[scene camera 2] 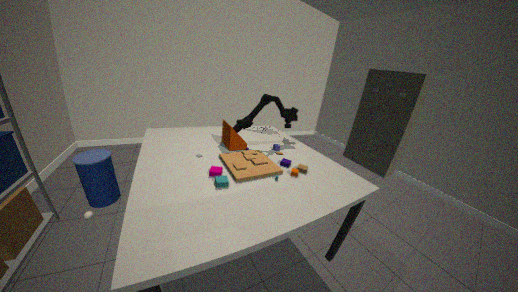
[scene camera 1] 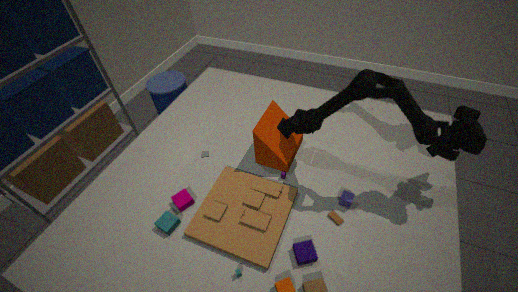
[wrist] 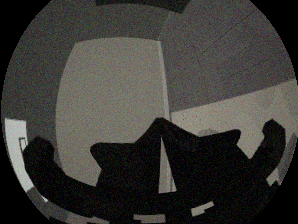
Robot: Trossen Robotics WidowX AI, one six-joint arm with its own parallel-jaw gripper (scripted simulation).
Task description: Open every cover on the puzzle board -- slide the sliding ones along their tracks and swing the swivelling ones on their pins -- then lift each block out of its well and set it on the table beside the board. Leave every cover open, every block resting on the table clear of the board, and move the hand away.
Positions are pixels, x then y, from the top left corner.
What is my gripper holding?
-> Nothing.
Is my gripper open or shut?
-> Shut.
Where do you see a puzzle board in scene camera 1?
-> At 230, 236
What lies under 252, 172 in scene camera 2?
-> A puzzle board.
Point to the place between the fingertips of my gripper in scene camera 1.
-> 465, 127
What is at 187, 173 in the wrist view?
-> My gripper.
